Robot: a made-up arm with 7 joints.
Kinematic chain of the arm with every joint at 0, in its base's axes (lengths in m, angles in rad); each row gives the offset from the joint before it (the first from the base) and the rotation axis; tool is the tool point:
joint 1: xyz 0 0 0 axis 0 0.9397 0.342
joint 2: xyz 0 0 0 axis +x
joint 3: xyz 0 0 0 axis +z
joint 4: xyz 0.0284 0 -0.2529 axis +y
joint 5: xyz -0.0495 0 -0.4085 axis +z
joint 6: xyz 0 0 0 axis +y
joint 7: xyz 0 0 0 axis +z
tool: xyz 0 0 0
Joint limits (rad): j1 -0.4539..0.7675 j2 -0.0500..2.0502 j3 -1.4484..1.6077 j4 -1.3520..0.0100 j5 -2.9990..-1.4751 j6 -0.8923..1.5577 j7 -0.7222..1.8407
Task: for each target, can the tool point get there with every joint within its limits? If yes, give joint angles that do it. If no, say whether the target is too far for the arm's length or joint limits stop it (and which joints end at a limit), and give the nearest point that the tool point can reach.
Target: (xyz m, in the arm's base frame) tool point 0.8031 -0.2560 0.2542
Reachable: no: too far | nearest point 0.5187 -0.1496 -0.1845 | short by 0.534 m
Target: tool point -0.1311 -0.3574 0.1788
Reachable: no: joint limits stop it (at a limit: joint 1, joint 2, joint 3, joint 4) | nearest point -0.1014 -0.4392 -0.3496 | short by 0.536 m
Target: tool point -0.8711 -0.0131 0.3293
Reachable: no: too far | nearest point -0.2169 0.1723 0.4986 | short by 0.701 m
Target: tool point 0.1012 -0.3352 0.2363
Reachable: no: joint limits stop it (at a limit: joint 1, joint 2, joint 4) | nearest point 0.3264 -0.3970 -0.2475 | short by 0.537 m
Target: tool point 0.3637 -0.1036 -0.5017
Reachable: yes | joints -0.2072 0.1935 -0.6149 -0.9288 -2.8190 -0.5717 0.2301
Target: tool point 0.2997 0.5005 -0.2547
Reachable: yes | joints -0.0099 0.9899 0.2000 -0.8469 -2.2553 1.0031 1.0333
